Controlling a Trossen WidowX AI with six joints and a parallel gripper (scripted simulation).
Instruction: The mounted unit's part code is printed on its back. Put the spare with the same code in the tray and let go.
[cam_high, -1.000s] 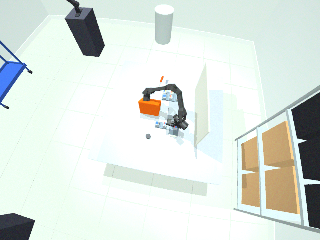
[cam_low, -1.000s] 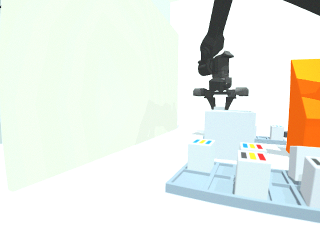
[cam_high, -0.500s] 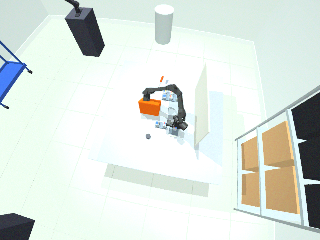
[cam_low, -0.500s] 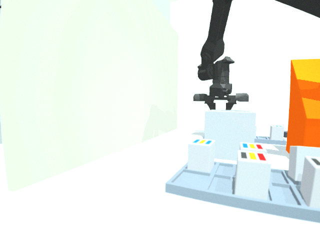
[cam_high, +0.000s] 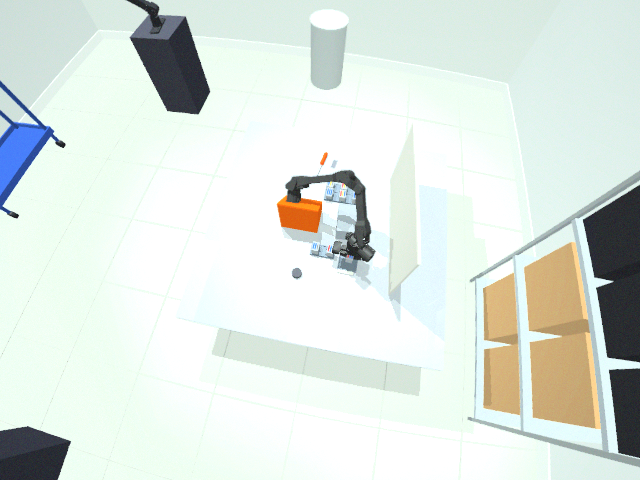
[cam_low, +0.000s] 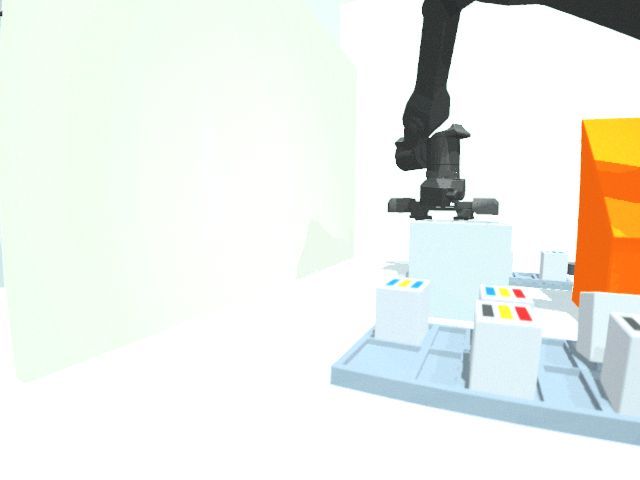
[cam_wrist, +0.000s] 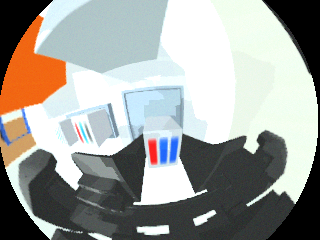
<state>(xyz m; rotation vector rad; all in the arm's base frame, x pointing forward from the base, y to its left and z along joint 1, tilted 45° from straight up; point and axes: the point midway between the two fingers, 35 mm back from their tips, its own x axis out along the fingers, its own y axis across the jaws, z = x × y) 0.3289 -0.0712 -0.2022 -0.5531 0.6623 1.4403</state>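
My gripper tip is now 2 cm below the spare. Round my gripper tip: white mounted unit (4 cm behind, 20 cm to the left, 2 cm above); then rack (14 cm behind, 2 cm to the left, 3 cm below); then flat light-blue tray (3 cm below).
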